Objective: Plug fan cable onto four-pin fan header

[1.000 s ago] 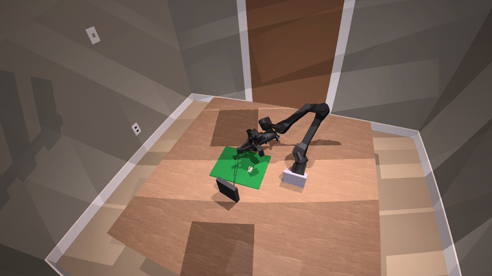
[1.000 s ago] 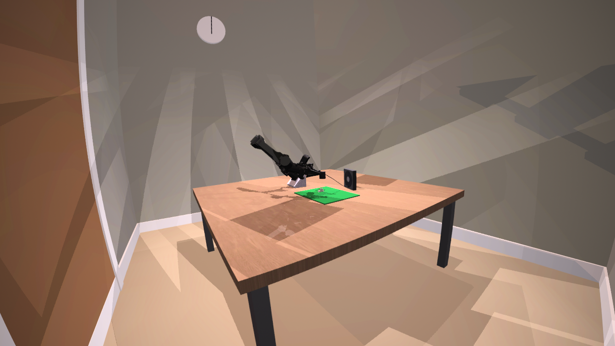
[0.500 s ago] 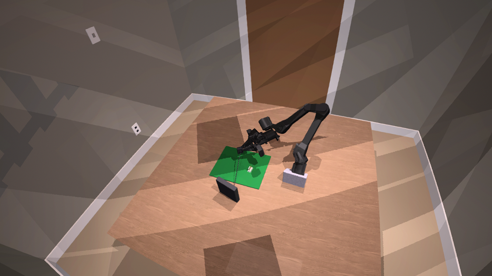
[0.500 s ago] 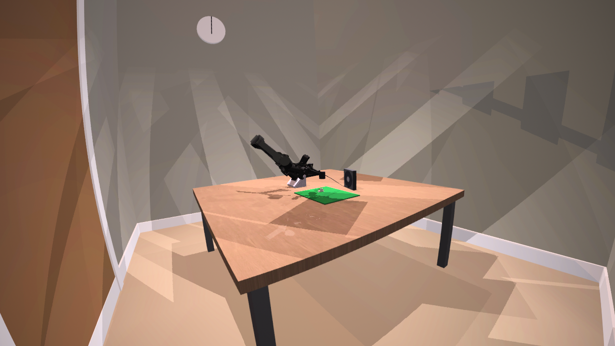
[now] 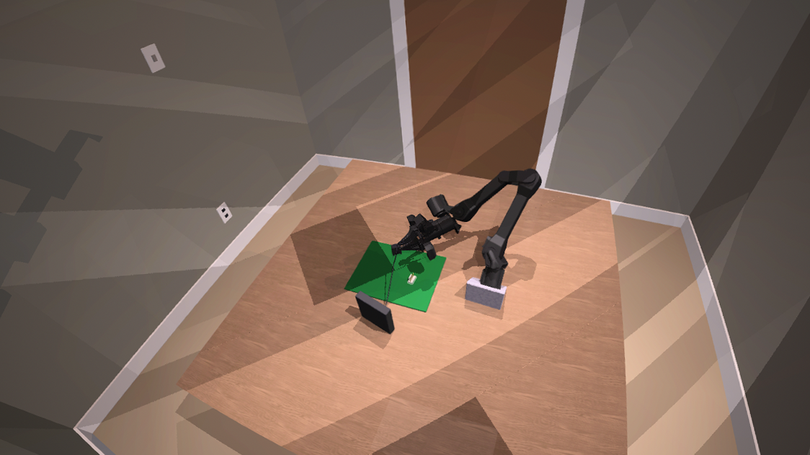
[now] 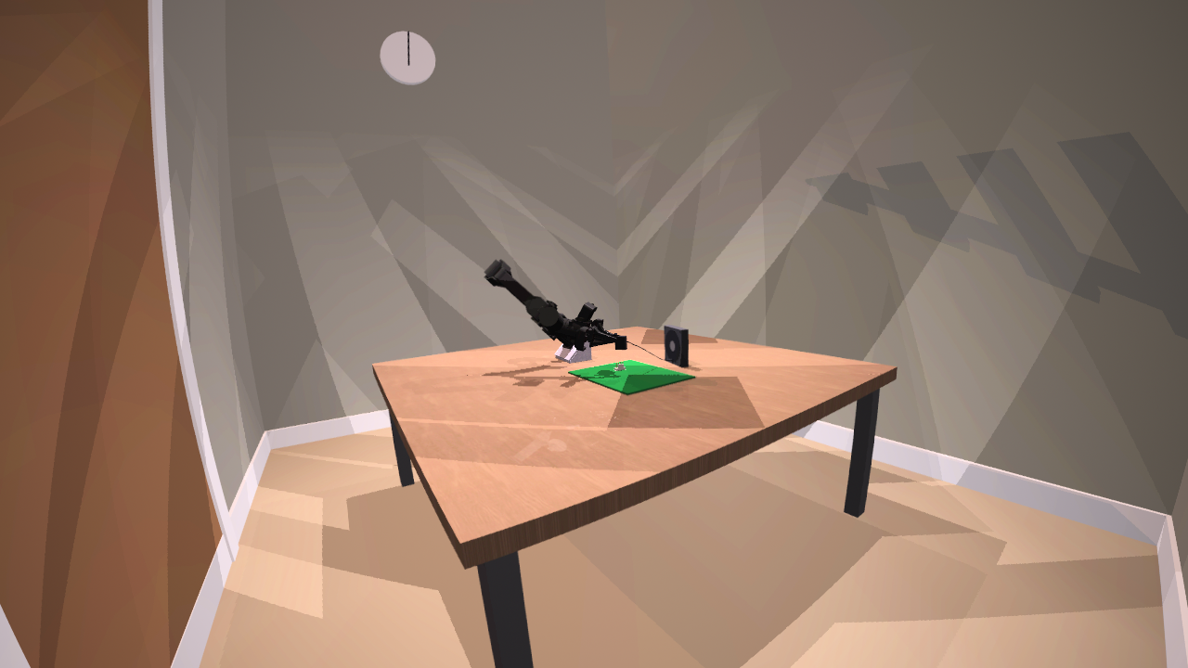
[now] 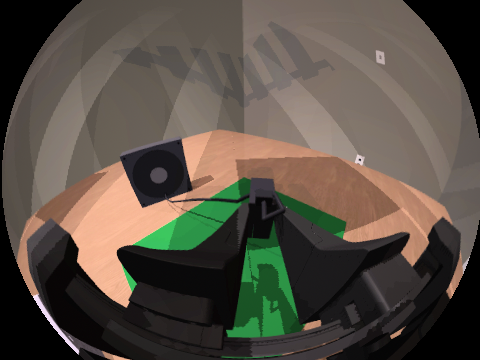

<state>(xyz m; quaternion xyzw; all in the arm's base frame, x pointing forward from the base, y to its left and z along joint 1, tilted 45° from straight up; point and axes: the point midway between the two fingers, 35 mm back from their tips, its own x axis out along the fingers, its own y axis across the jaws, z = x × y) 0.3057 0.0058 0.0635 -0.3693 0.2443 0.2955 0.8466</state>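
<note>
Now: gripper tip 120 mm above the green board, 30 mm to the right of it and 10 mm short of it. Also, from my gripper tip: black fan 220 mm to the left, 50 mm below, 20 mm behind; black plug 10 mm to the left, 10 mm below, 10 mm ahead.
</note>
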